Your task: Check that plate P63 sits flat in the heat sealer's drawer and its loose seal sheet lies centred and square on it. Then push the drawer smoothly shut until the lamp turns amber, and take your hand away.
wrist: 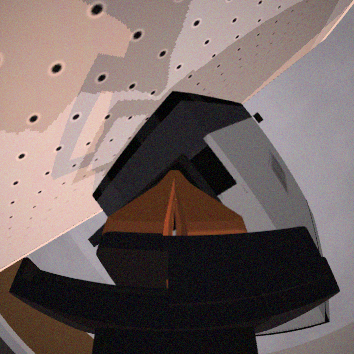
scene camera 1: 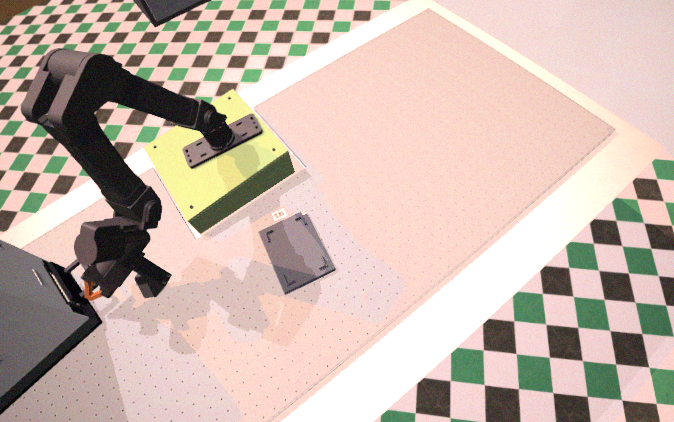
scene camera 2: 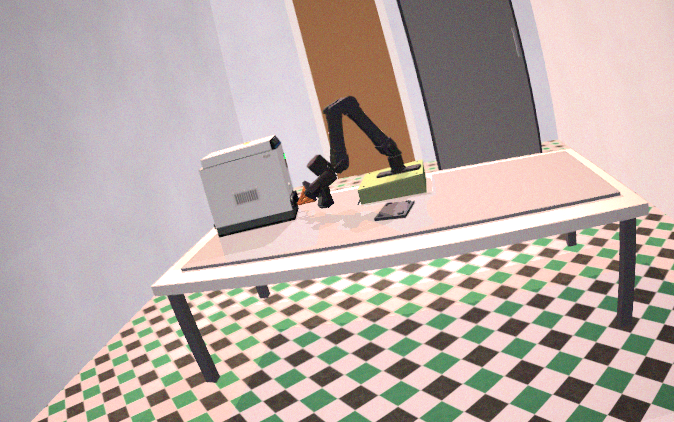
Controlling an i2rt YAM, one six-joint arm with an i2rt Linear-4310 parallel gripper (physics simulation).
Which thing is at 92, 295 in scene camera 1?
My gripper.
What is my gripper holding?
Nothing.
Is my gripper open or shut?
Shut.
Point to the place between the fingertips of my gripper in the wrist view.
173, 177
